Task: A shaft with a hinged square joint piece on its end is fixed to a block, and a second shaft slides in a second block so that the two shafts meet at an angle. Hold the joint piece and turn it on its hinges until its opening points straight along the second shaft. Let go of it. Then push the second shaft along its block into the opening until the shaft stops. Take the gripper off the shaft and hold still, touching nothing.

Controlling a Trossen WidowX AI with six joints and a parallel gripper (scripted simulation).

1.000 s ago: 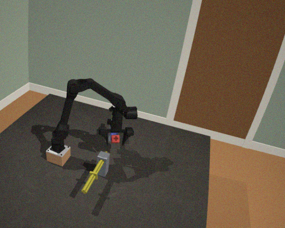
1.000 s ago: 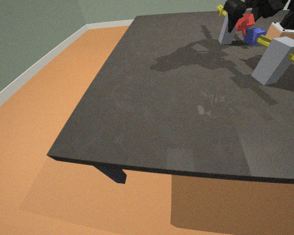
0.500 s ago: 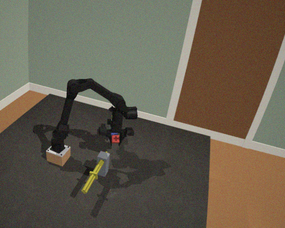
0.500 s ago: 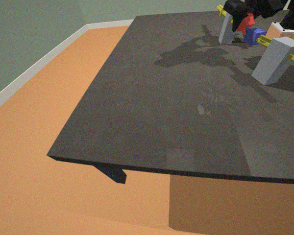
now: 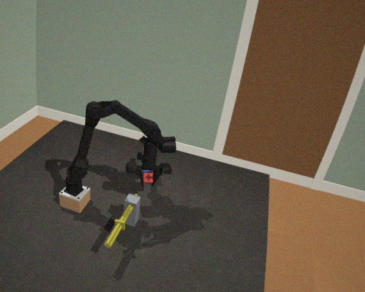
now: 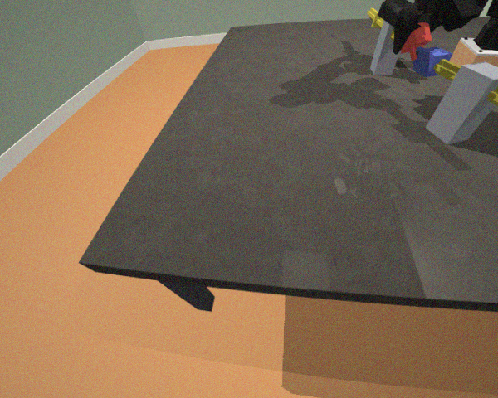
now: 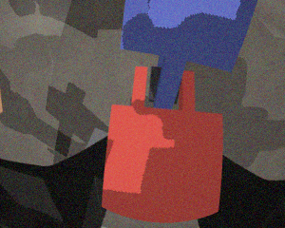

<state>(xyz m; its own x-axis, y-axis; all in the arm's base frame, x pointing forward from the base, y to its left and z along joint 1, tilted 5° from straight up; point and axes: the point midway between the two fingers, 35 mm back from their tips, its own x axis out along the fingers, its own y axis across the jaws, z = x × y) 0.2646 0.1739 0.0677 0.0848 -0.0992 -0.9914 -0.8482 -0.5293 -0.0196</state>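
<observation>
My gripper tip is now 1 cm past the red square joint piece, 2 cm to the right of it and 3 cm below it.
</observation>
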